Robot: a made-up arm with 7 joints.
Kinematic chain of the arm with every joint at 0, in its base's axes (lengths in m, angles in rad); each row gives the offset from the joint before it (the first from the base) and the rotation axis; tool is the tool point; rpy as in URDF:
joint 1: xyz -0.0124 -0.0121 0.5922 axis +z
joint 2: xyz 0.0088 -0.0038 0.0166 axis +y
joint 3: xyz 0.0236 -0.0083 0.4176 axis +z
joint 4: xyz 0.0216 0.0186 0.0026 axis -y
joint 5: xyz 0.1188 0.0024 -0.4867 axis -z
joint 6: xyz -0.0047 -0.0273 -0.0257 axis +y
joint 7: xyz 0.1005 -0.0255 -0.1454 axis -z
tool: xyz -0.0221 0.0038 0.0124 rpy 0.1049 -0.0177 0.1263
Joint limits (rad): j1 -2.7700..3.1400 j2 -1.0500..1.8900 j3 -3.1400..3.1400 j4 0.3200..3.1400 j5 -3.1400..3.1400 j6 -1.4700..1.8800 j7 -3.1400..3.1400
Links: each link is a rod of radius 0.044 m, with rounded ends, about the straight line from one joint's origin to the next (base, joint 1, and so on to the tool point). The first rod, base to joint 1, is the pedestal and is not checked.
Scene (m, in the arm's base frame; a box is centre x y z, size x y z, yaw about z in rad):
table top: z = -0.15
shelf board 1: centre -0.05 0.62 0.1 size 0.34 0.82 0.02 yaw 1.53
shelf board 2: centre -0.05 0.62 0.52 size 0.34 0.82 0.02 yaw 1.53
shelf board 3: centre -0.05 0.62 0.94 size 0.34 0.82 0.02 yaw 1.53
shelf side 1: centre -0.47 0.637 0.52 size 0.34 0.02 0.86 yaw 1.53
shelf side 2: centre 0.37 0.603 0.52 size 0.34 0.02 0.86 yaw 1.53
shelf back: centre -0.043 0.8 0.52 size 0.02 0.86 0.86 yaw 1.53
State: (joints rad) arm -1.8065 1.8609 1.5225 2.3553 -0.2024 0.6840 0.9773
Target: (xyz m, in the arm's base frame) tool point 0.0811 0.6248 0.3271
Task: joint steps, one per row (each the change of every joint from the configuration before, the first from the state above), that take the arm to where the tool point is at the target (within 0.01 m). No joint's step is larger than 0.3 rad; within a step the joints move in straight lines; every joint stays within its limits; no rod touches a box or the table.
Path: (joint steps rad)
1: 0.2375 -0.0699 -0.0881 -0.2888 0.0059 0.0945 -0.0081
2: 0.2374 -0.0700 -0.0880 -0.2889 0.0059 0.0944 -0.0082
3: 0.2375 -0.0699 -0.0881 -0.2888 0.0059 0.0945 -0.0081
4: 0.2375 -0.0700 -0.0881 -0.2889 0.0059 0.0945 -0.0081
5: 0.2375 -0.0699 -0.0881 -0.2888 0.0059 0.0944 -0.0082
6: 0.2374 -0.0699 -0.0880 -0.2889 0.0059 0.0945 -0.0081
7: 0.2368 0.2243 0.1499 0.2640 0.0033 -0.2141 0.0341
8: 0.2368 0.2244 0.1499 0.2641 0.0032 -0.2141 0.0341

